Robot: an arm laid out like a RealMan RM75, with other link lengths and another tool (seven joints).
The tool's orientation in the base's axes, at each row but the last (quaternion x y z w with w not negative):
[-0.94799, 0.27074, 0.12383, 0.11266]
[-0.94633, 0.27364, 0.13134, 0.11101]
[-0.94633, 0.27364, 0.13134, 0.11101]
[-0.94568, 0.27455, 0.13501, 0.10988]
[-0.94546, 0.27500, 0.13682, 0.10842]
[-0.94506, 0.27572, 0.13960, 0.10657]
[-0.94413, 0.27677, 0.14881, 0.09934]
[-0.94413, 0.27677, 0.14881, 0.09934]
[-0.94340, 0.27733, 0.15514, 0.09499]
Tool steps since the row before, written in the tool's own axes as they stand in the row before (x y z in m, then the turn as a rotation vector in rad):
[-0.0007, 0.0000, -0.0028, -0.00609, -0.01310, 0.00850]
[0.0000, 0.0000, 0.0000, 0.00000, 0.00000, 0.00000]
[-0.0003, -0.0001, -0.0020, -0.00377, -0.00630, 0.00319]
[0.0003, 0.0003, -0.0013, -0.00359, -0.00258, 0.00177]
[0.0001, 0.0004, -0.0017, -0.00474, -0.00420, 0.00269]
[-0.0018, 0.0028, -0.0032, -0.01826, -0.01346, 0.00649]
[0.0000, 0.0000, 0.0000, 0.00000, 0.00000, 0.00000]
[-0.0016, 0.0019, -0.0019, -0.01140, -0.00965, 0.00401]
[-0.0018, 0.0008, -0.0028, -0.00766, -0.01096, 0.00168]
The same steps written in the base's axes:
[-0.0001, -0.0004, 0.0029, 0.00060, 0.01619, -0.00430]
[0.0000, 0.0000, 0.0000, 0.00000, 0.00000, 0.00000]
[0.0002, -0.0003, 0.0020, -0.00023, 0.00794, -0.00096]
[0.0003, -0.0008, 0.0011, -0.00185, 0.00439, -0.00018]
[0.0002, -0.0009, 0.0015, -0.00207, 0.00654, -0.00047]
[-0.0023, -0.0023, 0.0032, -0.00869, 0.02189, 0.00148]
[0.0000, 0.0000, 0.0000, 0.00000, 0.00000, 0.00000]
[-0.0019, -0.0013, 0.0021, -0.00473, 0.01468, 0.00109]
[-0.0012, -0.0005, 0.0032, -0.00046, 0.01330, 0.00210]

